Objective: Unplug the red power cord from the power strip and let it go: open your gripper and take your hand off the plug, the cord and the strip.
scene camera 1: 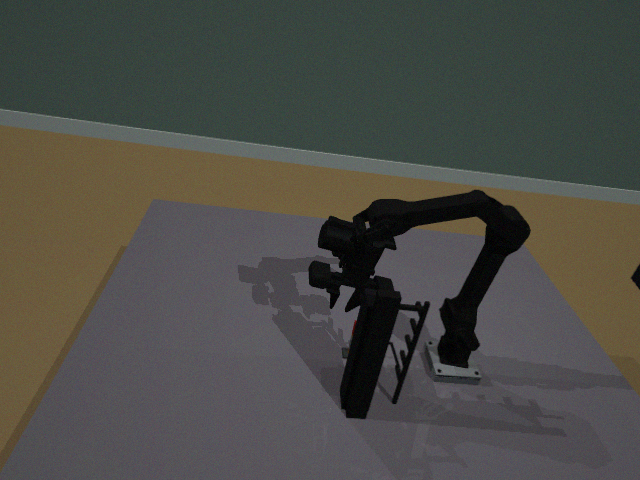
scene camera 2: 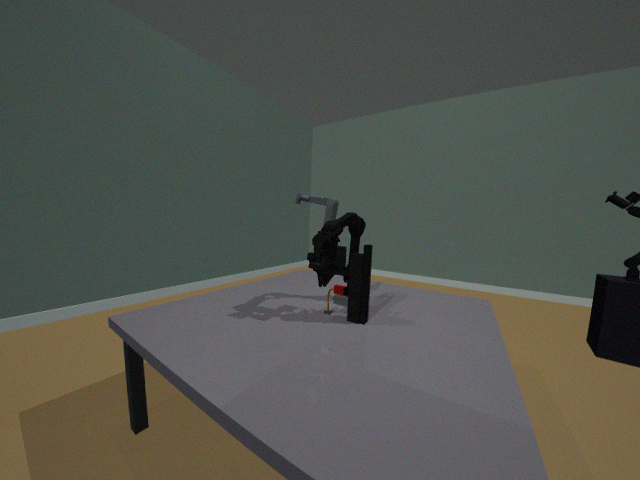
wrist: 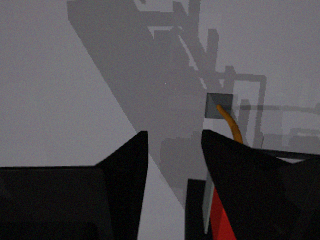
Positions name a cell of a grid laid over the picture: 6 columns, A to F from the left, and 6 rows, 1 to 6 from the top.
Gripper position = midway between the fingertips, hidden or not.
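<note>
You'd see the gripper (scene camera 1: D4) here, and the gripper is also there in scene camera 2 (scene camera 2: D4) and in the wrist view (wrist: D4).
</note>
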